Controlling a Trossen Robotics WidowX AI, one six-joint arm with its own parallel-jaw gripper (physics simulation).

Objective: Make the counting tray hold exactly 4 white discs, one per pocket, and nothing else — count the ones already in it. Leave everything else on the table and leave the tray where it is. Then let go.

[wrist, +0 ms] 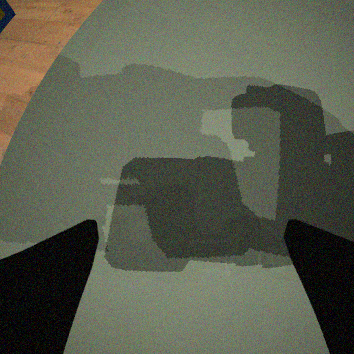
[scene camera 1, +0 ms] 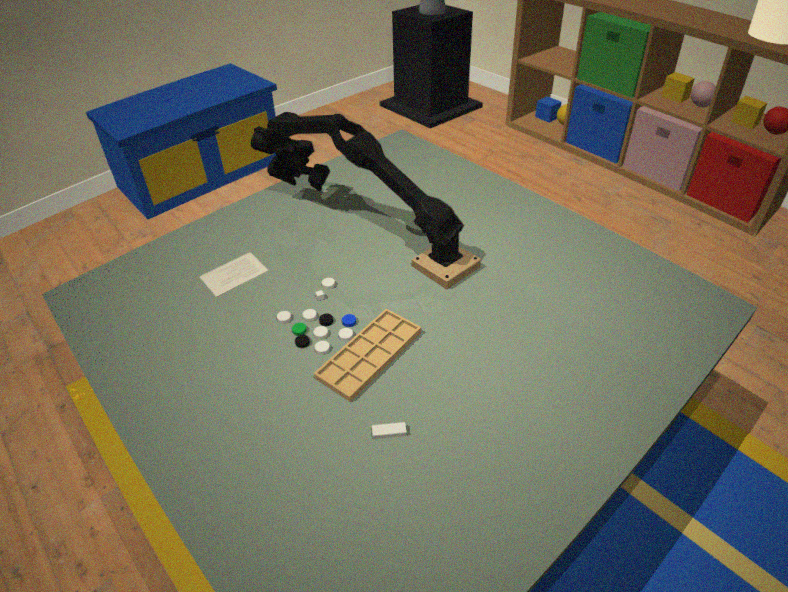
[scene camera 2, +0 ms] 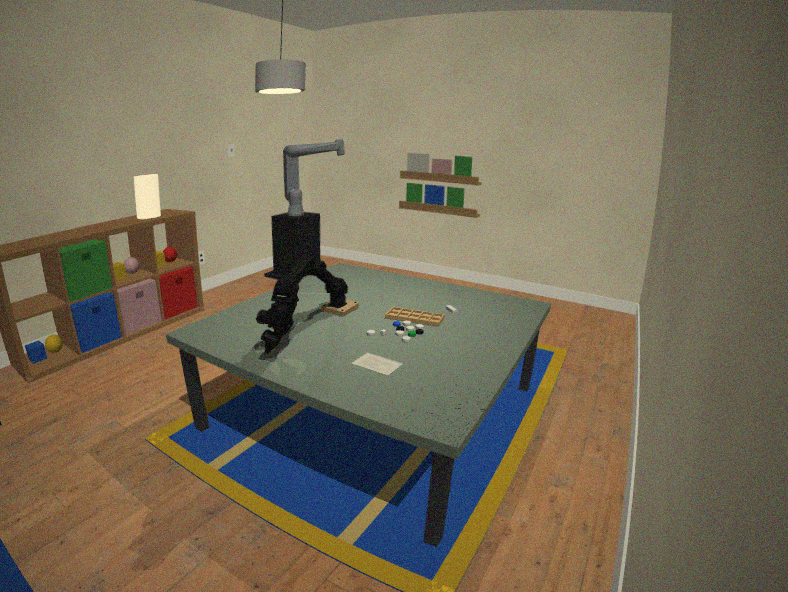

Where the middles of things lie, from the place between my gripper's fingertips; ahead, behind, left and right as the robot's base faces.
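The wooden counting tray [scene camera 1: 362, 359] is 620 mm to the left of my hand and 270 mm ahead of it, and it sits 20 mm below my hand.
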